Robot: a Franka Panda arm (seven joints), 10 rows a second.
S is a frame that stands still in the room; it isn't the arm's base.
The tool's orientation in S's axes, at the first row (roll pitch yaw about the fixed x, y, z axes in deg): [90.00, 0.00, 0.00]
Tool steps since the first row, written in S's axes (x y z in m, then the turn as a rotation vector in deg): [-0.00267, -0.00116, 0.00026, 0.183, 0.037, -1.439]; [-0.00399, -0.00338, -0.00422, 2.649, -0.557, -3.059]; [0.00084, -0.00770, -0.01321, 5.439, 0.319, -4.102]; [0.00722, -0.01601, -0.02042, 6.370, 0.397, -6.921]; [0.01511, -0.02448, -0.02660, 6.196, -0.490, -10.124]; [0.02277, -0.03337, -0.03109, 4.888, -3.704, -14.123]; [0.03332, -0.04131, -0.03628, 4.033, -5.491, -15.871]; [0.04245, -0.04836, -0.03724, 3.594, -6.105, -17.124]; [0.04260, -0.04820, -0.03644, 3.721, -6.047, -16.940]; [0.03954, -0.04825, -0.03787, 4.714, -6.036, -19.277]
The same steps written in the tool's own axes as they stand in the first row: [-0.00267, 0.00026, 0.00116, 0.183, -1.439, -0.037]; [-0.00399, -0.00422, 0.00338, 2.649, -3.059, 0.557]; [0.00084, -0.01321, 0.00770, 5.439, -4.102, -0.319]; [0.00722, -0.02042, 0.01601, 6.370, -6.921, -0.397]; [0.01511, -0.02660, 0.02448, 6.196, -10.124, 0.490]; [0.02277, -0.03109, 0.03337, 4.888, -14.123, 3.704]; [0.03332, -0.03628, 0.04131, 4.033, -15.871, 5.491]; [0.04245, -0.03724, 0.04836, 3.594, -17.124, 6.105]; [0.04260, -0.03644, 0.04820, 3.721, -16.940, 6.047]; [0.03954, -0.03787, 0.04825, 4.714, -19.277, 6.036]
